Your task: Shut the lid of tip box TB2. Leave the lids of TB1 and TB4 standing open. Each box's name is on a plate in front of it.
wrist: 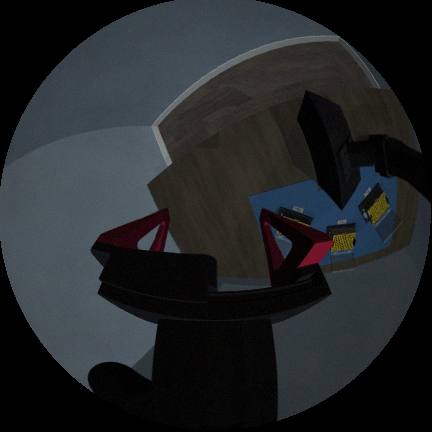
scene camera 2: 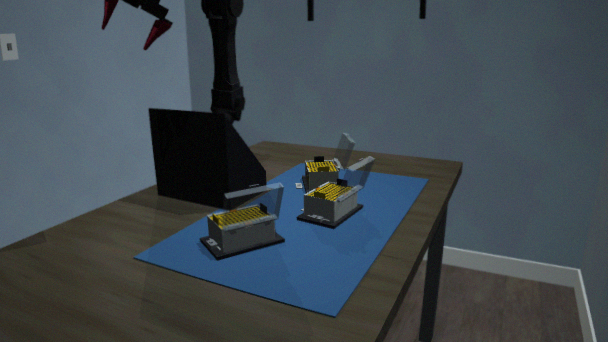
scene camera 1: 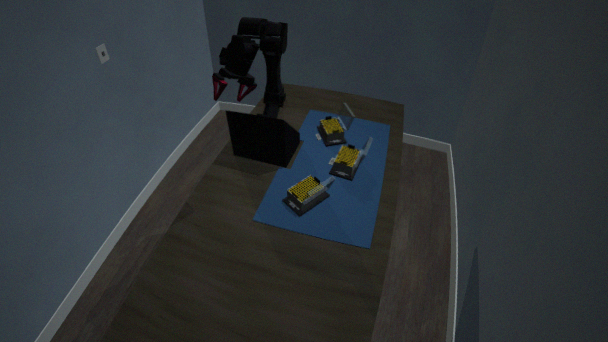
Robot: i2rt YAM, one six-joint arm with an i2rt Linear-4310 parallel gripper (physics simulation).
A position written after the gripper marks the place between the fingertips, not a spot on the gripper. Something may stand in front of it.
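Observation:
Lid (scene camera 2: 256, 205). Box (scene camera 2: 311, 180). Blue mat (scene camera 2: 317, 268), (wrist: 317, 204), (scene camera 1: 348, 216). Gripper (scene camera 1: 226, 100), (wrist: 214, 212).

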